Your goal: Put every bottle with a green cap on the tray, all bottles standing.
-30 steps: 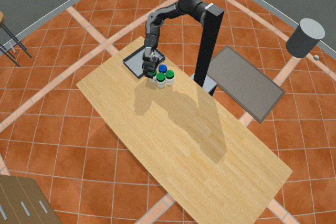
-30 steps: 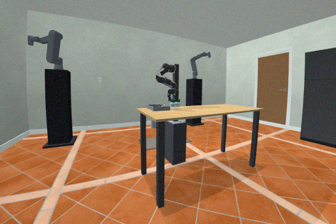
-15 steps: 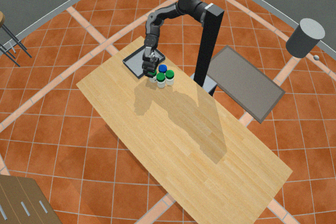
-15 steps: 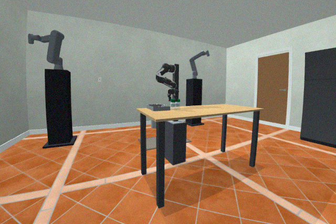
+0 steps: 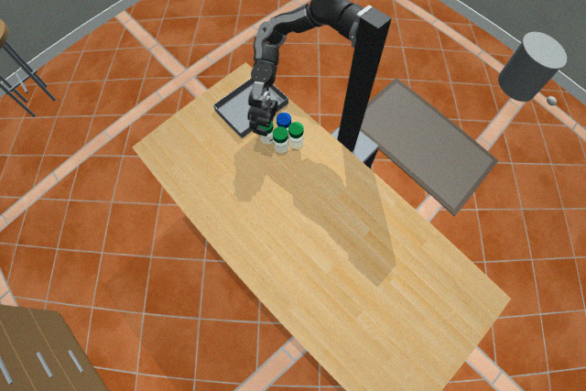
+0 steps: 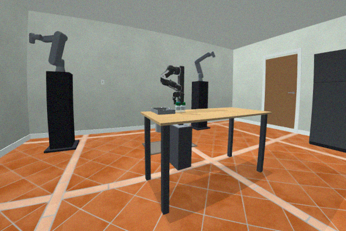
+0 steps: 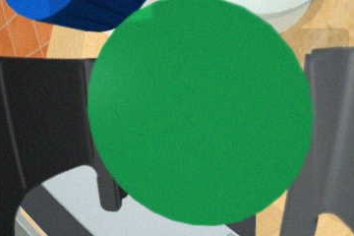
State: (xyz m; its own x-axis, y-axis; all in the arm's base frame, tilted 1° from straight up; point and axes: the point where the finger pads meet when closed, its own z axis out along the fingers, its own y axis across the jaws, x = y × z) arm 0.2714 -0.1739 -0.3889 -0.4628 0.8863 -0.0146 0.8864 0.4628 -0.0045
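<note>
My gripper is now 70 mm past the blue-capped bottle, 50 mm above it and 40 mm to the right of it. From my hand the other things lie so: tray: 140 mm to the right, 80 mm below, 60 mm behind.
</note>
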